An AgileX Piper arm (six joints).
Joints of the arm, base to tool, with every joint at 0 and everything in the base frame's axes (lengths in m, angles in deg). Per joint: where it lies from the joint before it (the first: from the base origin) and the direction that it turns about. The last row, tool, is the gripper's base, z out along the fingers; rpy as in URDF.
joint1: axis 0 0 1 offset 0 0 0.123
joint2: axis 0 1 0 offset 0 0 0
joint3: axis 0 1 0 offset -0.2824 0 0.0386
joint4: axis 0.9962 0 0.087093 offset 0.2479 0 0.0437
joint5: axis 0 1 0 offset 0 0 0
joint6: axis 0.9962 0 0.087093 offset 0.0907 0 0.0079
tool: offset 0 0 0 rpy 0 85.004 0
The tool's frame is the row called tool.
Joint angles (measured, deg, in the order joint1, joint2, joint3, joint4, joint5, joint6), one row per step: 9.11 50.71 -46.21 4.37 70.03 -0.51; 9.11 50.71 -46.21 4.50 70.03 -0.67; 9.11 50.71 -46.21 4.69 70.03 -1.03; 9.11 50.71 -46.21 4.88 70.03 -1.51; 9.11 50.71 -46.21 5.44 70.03 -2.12; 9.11 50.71 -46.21 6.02 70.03 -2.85; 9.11 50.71 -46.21 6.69 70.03 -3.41; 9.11 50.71 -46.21 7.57 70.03 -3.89; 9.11 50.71 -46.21 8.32 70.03 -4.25; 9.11 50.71 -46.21 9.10 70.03 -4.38; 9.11 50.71 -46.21 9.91 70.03 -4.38; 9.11 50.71 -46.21 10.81 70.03 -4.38; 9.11 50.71 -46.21 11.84 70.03 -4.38; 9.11 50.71 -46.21 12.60 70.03 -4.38
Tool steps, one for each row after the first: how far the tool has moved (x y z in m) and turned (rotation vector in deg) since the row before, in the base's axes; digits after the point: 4 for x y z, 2 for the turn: 0.0000 0.0002 0.0000 0.07 0.00 0.15; 0.0000 0.0003 0.0000 0.07 -0.02 0.34; 0.0000 0.0003 0.0000 0.03 -0.03 0.45; -0.0001 0.0008 0.0001 0.35 0.00 0.57; -0.0001 0.0009 0.0001 0.33 -0.02 0.69; -0.0002 0.0010 0.0001 0.48 0.02 0.53; -0.0002 0.0013 0.0002 0.71 0.06 0.45; -0.0002 0.0011 0.0002 0.62 0.05 0.34; -0.0002 0.0011 0.0002 0.73 0.10 0.13; -0.0002 0.0012 0.0002 0.80 0.13 0.01; -0.0002 0.0013 0.0002 0.89 0.14 0.01; -0.0002 0.0015 0.0003 1.02 0.16 0.01; -0.0002 0.0011 0.0002 0.75 0.12 0.01
